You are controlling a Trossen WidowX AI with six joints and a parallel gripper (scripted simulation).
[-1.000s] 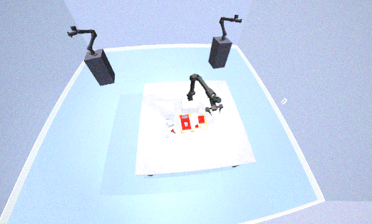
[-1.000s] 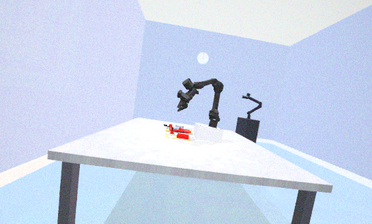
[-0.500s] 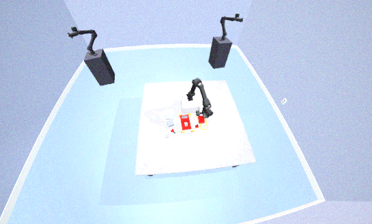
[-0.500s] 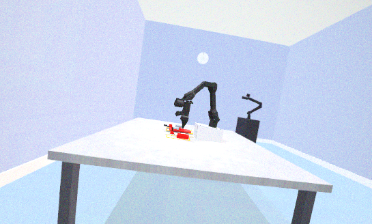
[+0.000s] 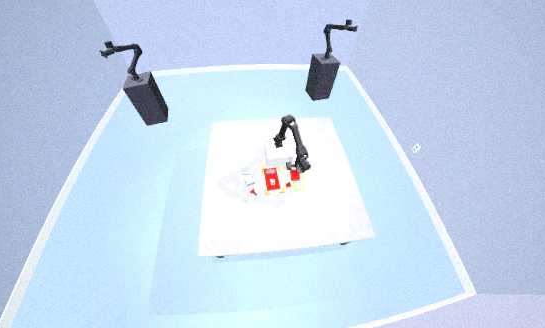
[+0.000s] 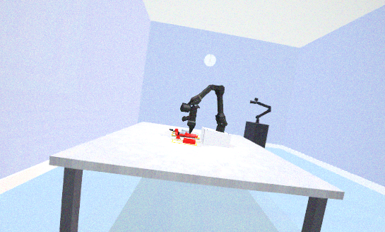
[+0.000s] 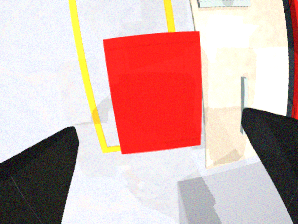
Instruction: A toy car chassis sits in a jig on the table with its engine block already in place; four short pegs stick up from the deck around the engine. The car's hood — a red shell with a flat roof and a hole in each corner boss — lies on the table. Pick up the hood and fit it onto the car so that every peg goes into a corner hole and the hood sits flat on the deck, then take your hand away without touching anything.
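The red hood is 60 mm below my gripper tip.
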